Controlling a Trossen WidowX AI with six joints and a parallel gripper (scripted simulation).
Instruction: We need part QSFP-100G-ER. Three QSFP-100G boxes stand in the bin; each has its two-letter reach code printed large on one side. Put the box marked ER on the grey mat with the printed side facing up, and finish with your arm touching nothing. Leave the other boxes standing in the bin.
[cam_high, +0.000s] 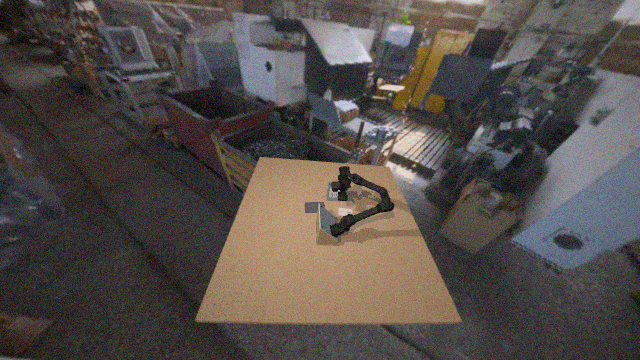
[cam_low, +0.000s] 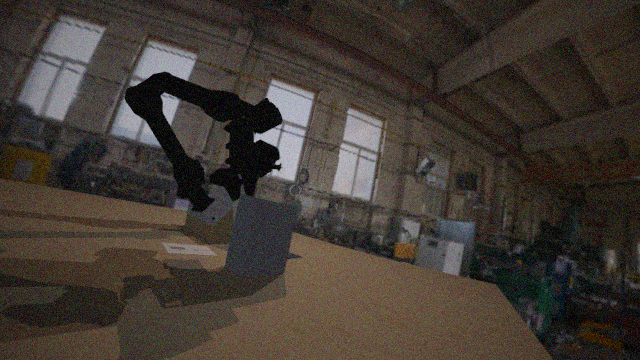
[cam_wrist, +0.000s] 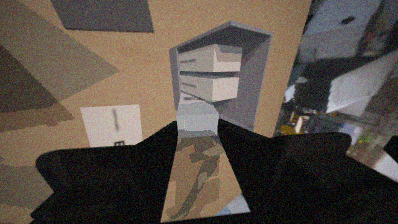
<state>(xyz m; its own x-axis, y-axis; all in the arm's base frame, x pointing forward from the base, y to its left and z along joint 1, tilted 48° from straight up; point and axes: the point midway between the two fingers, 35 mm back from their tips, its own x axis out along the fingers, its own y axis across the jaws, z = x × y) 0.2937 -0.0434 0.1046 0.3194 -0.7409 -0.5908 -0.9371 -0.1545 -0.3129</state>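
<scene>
The paper lies 130 mm below my gripper tip, 90 mm behind it and 40 mm to the right of it. From my gripper tip the other things lie so: grey mat (180 mm to the left, 130 mm below, 30 mm behind).
</scene>
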